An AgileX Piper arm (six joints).
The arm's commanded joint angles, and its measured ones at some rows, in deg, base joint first. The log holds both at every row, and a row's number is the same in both.
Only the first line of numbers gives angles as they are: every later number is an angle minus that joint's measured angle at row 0.
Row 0, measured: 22.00 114.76 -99.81 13.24 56.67 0.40
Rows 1 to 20, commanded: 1.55 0.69 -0.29 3.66 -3.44 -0.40; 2.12 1.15 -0.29 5.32 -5.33 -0.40; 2.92 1.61 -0.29 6.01 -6.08 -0.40; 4.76 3.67 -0.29 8.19 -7.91 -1.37; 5.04 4.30 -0.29 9.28 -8.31 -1.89; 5.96 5.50 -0.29 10.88 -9.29 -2.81; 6.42 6.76 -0.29 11.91 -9.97 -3.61; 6.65 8.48 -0.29 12.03 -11.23 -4.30; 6.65 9.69 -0.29 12.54 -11.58 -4.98; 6.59 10.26 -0.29 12.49 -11.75 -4.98; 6.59 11.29 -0.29 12.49 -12.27 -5.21; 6.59 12.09 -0.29 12.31 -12.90 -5.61; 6.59 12.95 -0.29 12.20 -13.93 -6.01; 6.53 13.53 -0.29 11.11 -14.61 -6.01; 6.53 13.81 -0.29 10.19 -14.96 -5.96; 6.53 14.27 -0.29 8.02 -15.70 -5.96; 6.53 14.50 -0.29 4.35 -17.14 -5.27; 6.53 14.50 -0.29 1.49 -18.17 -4.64; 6.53 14.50 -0.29 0.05 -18.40 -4.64; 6.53 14.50 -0.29 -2.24 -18.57 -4.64
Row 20, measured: 6.59 14.21 -0.11 1.49 -17.59 -4.53
